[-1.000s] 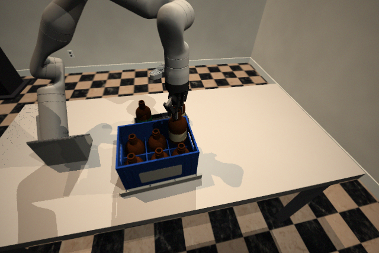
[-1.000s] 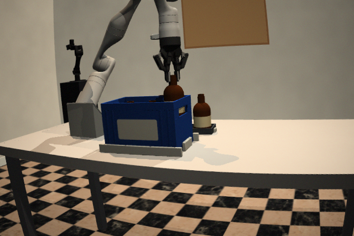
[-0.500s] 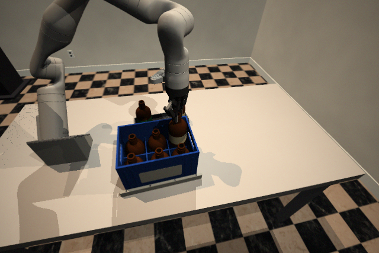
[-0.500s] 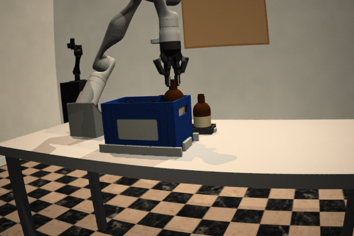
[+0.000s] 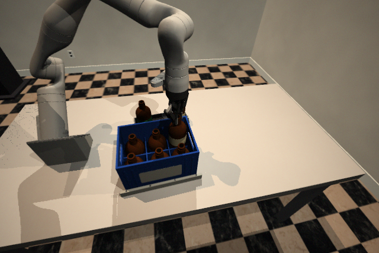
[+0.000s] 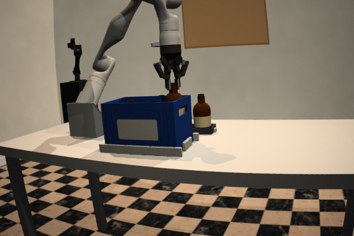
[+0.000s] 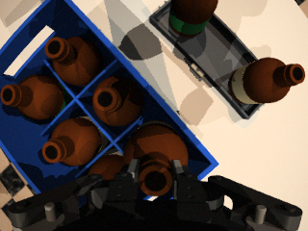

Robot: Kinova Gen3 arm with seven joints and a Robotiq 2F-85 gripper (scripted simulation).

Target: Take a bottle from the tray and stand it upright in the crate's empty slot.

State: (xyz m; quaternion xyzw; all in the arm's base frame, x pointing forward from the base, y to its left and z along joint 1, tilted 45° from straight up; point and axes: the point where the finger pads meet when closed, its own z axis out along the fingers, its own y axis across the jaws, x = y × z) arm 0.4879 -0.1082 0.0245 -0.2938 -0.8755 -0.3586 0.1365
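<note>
Now: the crate 140 mm below my hand, 80 mm behind it and 50 mm to the right of it. Round my hand: dark tray: 210 mm below, 190 mm to the left, 60 mm behind.
</note>
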